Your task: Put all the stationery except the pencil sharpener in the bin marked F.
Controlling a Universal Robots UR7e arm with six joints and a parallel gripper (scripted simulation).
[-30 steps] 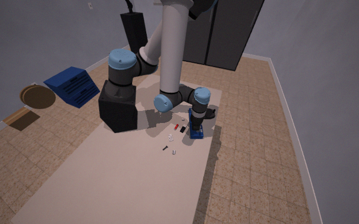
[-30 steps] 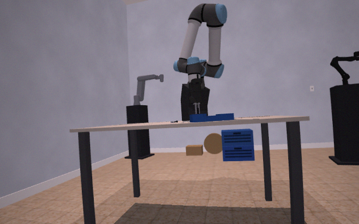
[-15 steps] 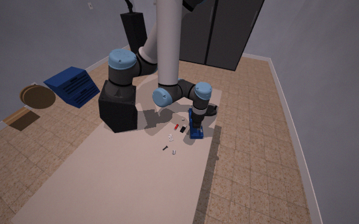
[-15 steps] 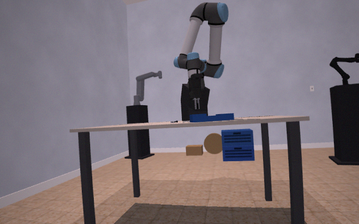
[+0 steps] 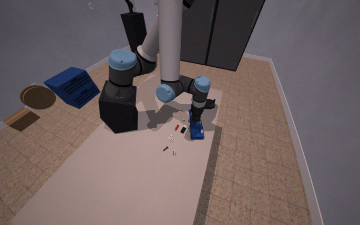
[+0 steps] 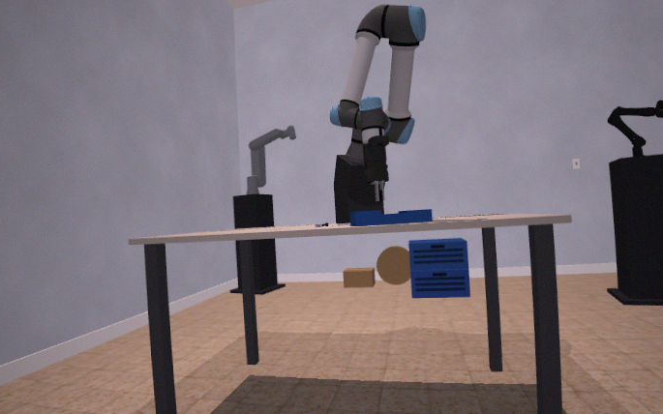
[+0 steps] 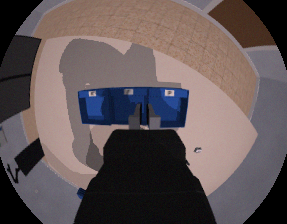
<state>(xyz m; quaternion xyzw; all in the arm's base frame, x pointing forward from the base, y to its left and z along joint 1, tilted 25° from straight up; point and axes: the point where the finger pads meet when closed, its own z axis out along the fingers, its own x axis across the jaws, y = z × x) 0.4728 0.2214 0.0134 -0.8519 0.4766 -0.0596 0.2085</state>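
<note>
Now: the blue bin 20 mm behind my hand, 20 mm to the left of it and 70 mm below it. Also, from my hand: tiny white piece: 120 mm behind, 90 mm below; then black block: 70 mm behind, 60 mm to the right, 90 mm below; then red item: 120 mm behind, 80 mm to the right, 90 mm below.
</note>
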